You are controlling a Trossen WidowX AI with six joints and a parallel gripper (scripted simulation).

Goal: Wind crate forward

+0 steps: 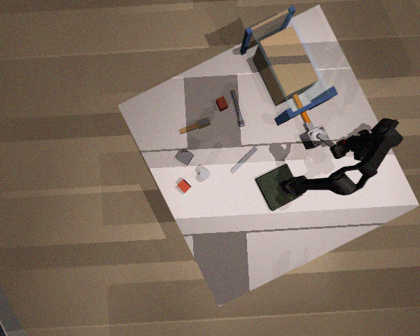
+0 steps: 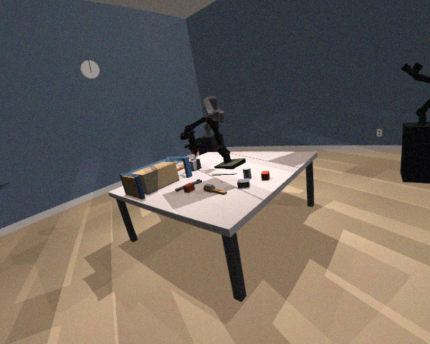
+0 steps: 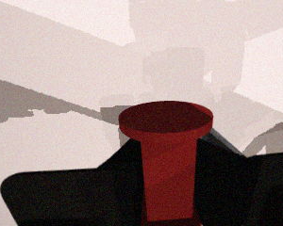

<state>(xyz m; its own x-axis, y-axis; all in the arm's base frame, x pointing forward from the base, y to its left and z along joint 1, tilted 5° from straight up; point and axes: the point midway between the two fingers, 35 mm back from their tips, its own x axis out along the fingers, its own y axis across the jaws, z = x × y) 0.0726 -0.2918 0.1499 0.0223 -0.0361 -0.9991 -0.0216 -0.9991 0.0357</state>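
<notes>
Now: the winch handle 3 cm ahead of my gripper tip, 2 cm to the left of it and 1 cm below it. The rest, counted from my gripper tip: blue frame: 25 cm ahead, 3 cm to the left, 1 cm below; then red knob: 2 cm above; then grey winch: 7 cm ahead, 3 cm to the left, 8 cm below.
</notes>
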